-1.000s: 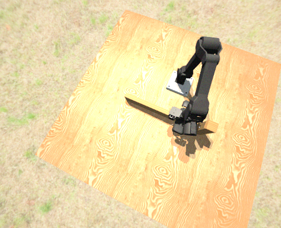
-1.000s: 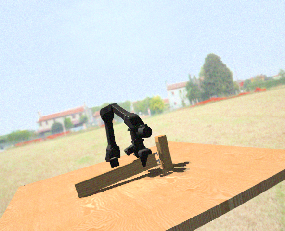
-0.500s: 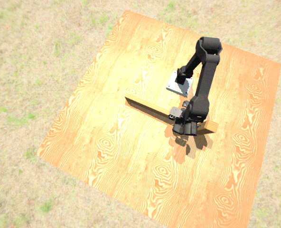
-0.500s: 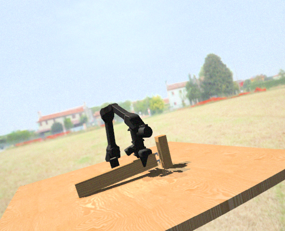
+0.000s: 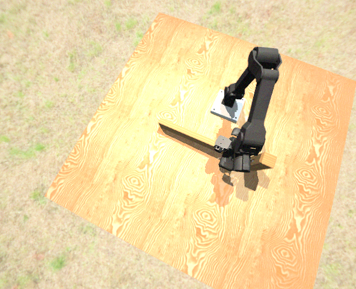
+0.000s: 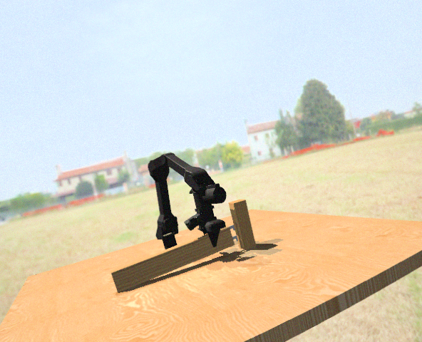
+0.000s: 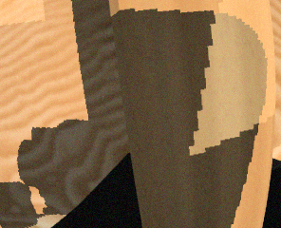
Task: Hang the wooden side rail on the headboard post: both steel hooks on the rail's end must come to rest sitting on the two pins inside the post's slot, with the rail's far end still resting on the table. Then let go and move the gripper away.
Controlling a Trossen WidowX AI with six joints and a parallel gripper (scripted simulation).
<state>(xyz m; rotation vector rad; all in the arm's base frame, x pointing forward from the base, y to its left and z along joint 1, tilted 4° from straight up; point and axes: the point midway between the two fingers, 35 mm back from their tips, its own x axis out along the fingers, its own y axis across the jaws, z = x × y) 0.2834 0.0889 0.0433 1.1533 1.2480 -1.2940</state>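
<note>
The headboard post is 13 cm to the left of my gripper tip and 4 cm above it.
</note>
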